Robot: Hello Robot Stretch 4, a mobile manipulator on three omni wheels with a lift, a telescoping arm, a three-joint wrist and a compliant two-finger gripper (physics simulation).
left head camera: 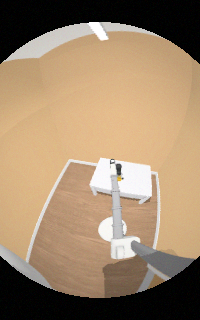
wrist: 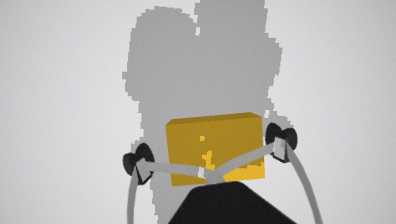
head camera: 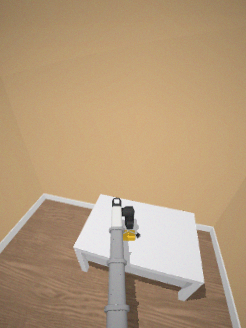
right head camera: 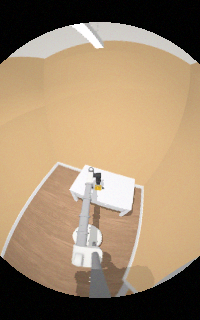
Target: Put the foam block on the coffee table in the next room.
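The yellow foam block lies on the white coffee table, left of the table's middle in the head camera view. My gripper is open around the block. In the wrist view both black fingertips stand apart from the block's sides, with a gap at the left and a narrower one at the right. The gripper's grey finger bands and black body hide part of the block's near side.
The telescoping arm reaches over the table's front edge. Tan walls stand behind and beside the table, with white baseboards. Wooden floor lies in front and at the left. The robot's round white base part shows low down.
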